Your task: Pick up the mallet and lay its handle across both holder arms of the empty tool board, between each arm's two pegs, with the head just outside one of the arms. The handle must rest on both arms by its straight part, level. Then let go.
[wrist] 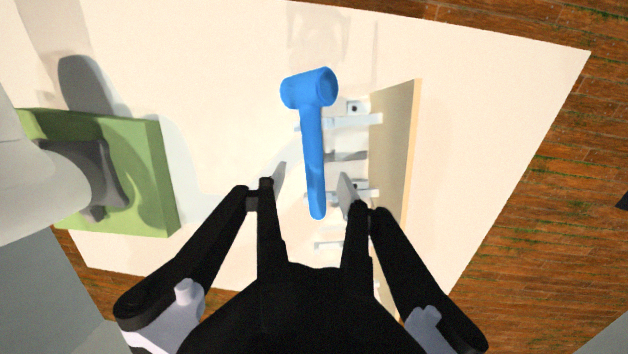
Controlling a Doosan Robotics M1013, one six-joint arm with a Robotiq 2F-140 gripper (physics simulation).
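Pixels of known places: gripper, fingertip midpoint: (311, 176); arm's base, origin of the base link: (85, 173).
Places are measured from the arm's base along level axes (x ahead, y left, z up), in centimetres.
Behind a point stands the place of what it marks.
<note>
The blue mallet (312, 150) @[x 59.2, y 10.1, z 7.1 cm] lies across both pale holder arms of the tool board (395, 145) @[x 72.0, y 12.2, z 10.3 cm]. Its handle crosses the upper arm (357, 120) @[x 67.1, y 15.3, z 3.5 cm] and, near its free end, the lower arm (371, 193) @[x 72.0, y 0.5, z 3.5 cm]. The head (309, 88) @[x 58.5, y 19.7, z 9.3 cm] is just outside the upper arm, at the top of the view. A peg shows right of the handle on the upper arm; pegs on the lower arm are partly hidden. My gripper (311, 176) @[x 59.6, y 9.0, z 16.8 cm] is open and empty, its fingers apart on either side of the handle's lower part in the view, with gaps on both sides. Exact level is hard to tell from here.
A green block (142, 175) @[x 15.1, y -0.1, z -1.2 cm] with a dark grey part on it stands at the left, beside a pale rounded body (35, 175) @[x 8.6, y 4.7, z 12.0 cm]. The board's tall panel rises close to the right finger. More pale fittings (327, 246) @[x 63.5, y -14.9, z 3.5 cm] show below the lower arm. Wooden flooring (550, 200) surrounds the cream surface.
</note>
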